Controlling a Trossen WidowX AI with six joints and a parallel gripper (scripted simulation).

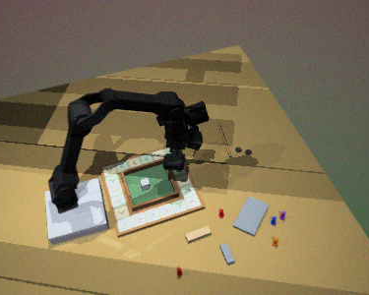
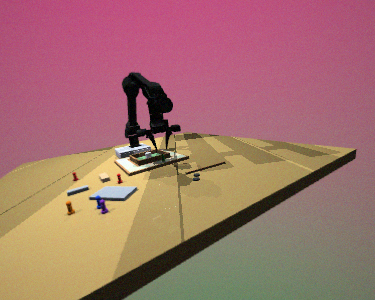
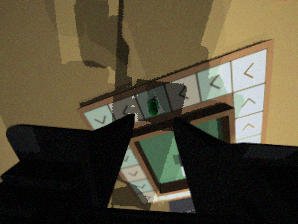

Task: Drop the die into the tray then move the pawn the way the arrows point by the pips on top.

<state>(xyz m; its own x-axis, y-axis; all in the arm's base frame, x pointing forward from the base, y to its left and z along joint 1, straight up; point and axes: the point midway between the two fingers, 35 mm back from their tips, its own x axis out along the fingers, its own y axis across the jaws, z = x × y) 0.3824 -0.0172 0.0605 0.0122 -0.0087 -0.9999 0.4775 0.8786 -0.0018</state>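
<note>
The green pawn is 4 cm below my gripper tip. Round my gripper tip: white die 13 cm behind, 1 cm to the right, 4 cm below; thin stick 21 cm ahead, 7 cm to the left, 6 cm below; green dice tray 11 cm behind, 1 cm to the right, 6 cm below.
</note>
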